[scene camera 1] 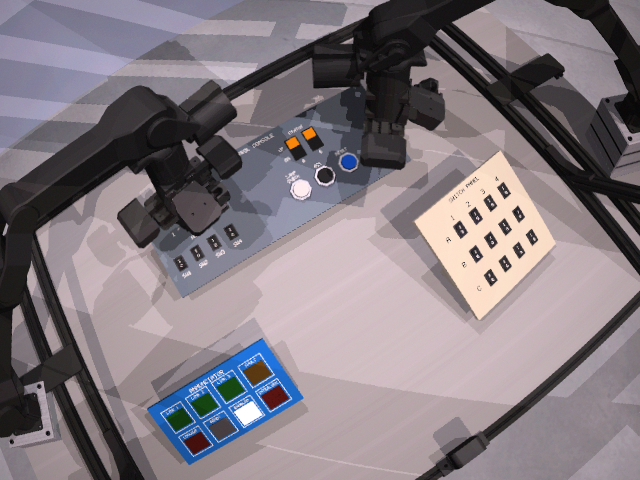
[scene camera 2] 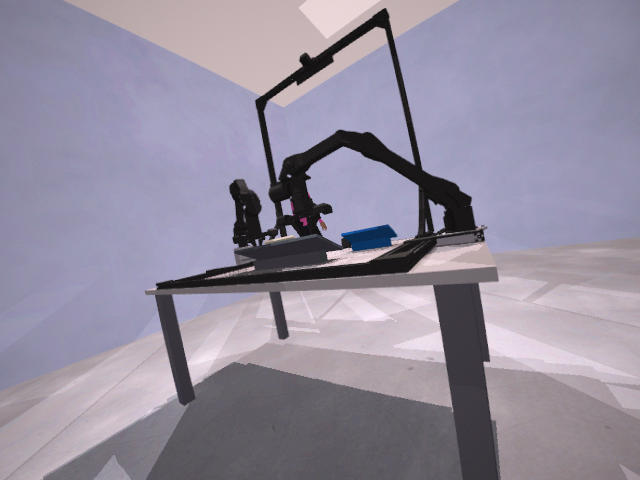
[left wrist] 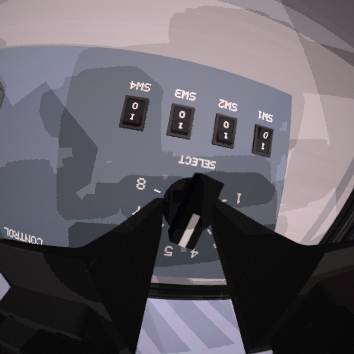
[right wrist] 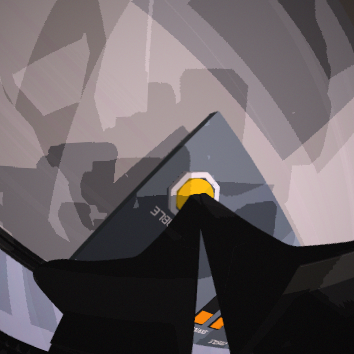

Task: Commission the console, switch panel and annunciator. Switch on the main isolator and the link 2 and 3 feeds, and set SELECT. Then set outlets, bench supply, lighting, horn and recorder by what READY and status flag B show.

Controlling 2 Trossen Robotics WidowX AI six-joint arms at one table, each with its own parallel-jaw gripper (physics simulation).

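Places are measured from the left arm's base along level axes (x ahead, y left, z up), in metres.
Pixels of known places: left gripper, fingertip midpoint: (left wrist: 185, 204); right gripper, fingertip midpoint: (right wrist: 197, 199); left arm's base at its link origin: (scene camera 1: 25, 414) (scene camera 2: 461, 230); right arm's base at its link origin: (scene camera 1: 635, 116) (scene camera 2: 243, 247).
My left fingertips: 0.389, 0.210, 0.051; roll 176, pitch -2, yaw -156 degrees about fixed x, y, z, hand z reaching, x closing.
Observation:
Ahead of a thing's pixels: the offset from my left fingertips to its middle, as dx, dy, dz. "pt": to the spot under its first point.
The grey control console @(pt +0.110, -0.029, -0.029) (scene camera 1: 268, 217) (left wrist: 110, 150) lies at the upper left. My left gripper (left wrist: 185, 204) is shut on the black SELECT knob @(-0.003, -0.002, +0.004) (left wrist: 187, 220), a finger at each side; its white line points between 4 and 5. Rockers SW1 @(-0.036, -0.056, -0.024) (left wrist: 262, 140) (scene camera 1: 180, 263) to SW4 @(+0.051, -0.034, -0.024) (left wrist: 134, 113) (scene camera 1: 230, 231) sit beside it. My right gripper (right wrist: 197, 199) is shut and empty, its tips over the yellow button @(+0.313, +0.030, -0.024) (right wrist: 195, 190). On the blue annunciator @(pt +0.070, -0.295, -0.040) (scene camera 1: 298, 396) the white ENABLED lamp (scene camera 1: 248, 411) is bright; the green LINK lamps, grey READY @(pt -0.043, -0.310, -0.031) (scene camera 1: 222, 427), amber and red lamps are dim. The cream switch panel @(+0.394, -0.163, -0.034) (scene camera 1: 444, 242) stands right.
The console also carries two orange-and-black switches (scene camera 1: 295, 147) (scene camera 1: 312, 137), a white button @(+0.168, -0.007, -0.019) (scene camera 1: 300, 189), a black button @(+0.209, +0.003, -0.019) (scene camera 1: 324, 175) and a blue button @(+0.250, +0.013, -0.019) (scene camera 1: 348, 162). My arms hang over the console's two ends. A black frame rail (scene camera 1: 289, 57) runs along the table's edge.

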